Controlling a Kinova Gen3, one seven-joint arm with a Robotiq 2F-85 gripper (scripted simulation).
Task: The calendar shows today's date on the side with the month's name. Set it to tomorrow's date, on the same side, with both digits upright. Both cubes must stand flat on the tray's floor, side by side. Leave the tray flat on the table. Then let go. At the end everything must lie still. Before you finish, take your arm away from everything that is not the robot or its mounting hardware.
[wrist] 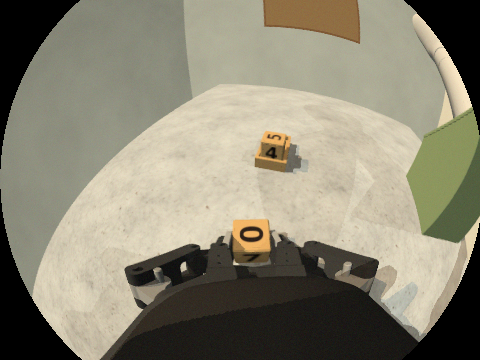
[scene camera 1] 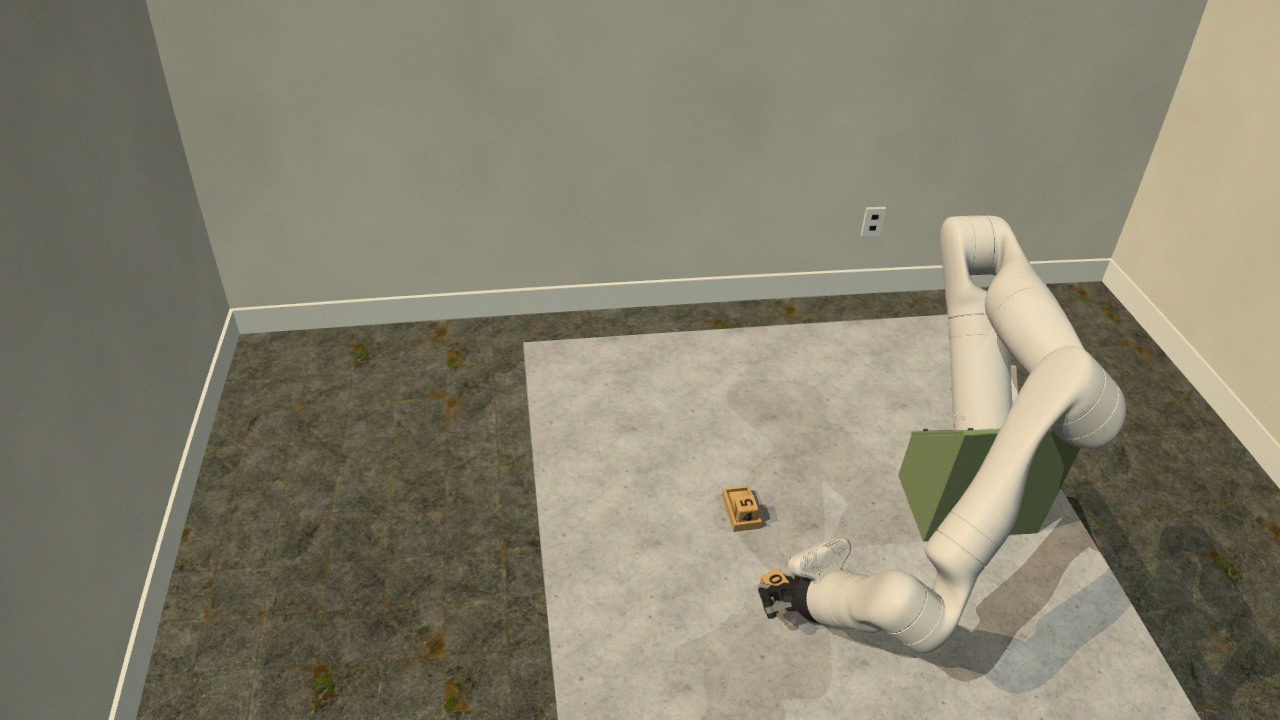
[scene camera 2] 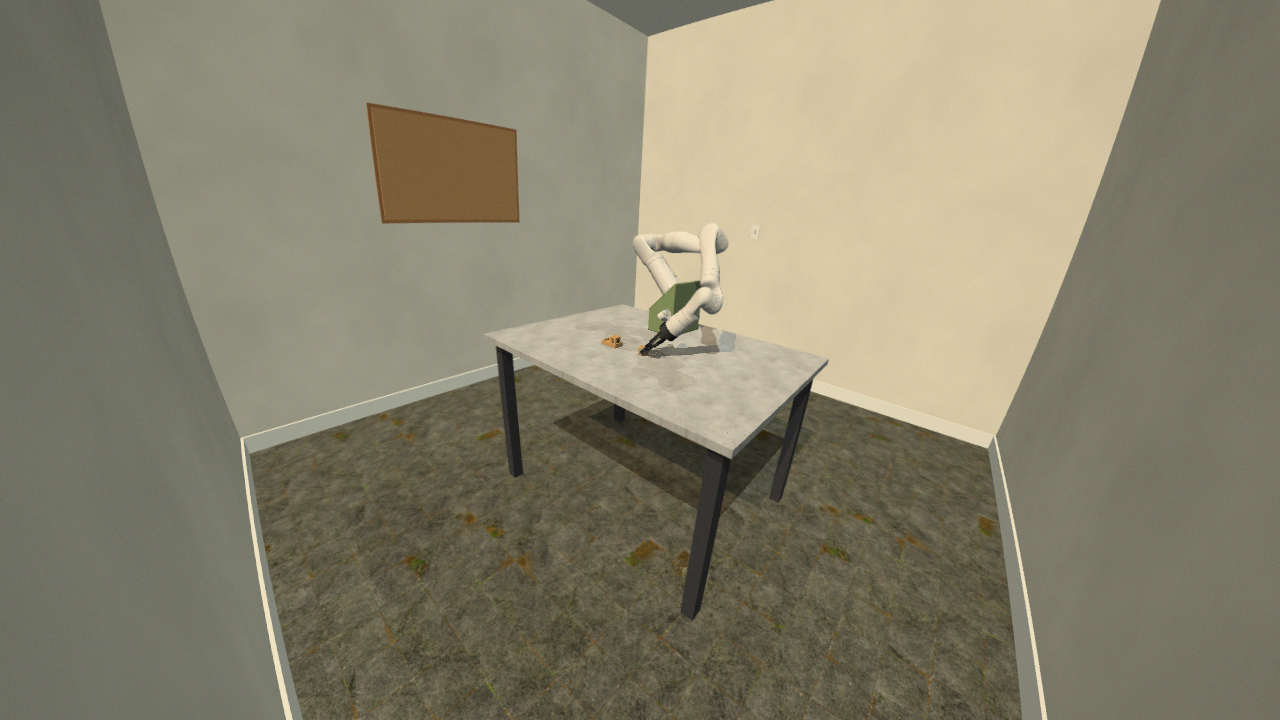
Labels:
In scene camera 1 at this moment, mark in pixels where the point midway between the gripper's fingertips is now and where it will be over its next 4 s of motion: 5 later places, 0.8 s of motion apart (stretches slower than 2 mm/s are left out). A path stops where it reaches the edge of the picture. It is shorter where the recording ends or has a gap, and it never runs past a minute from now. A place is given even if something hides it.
My gripper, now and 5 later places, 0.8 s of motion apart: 772, 585; 777, 559; 777, 560; 778, 560; 780, 560; 782, 562

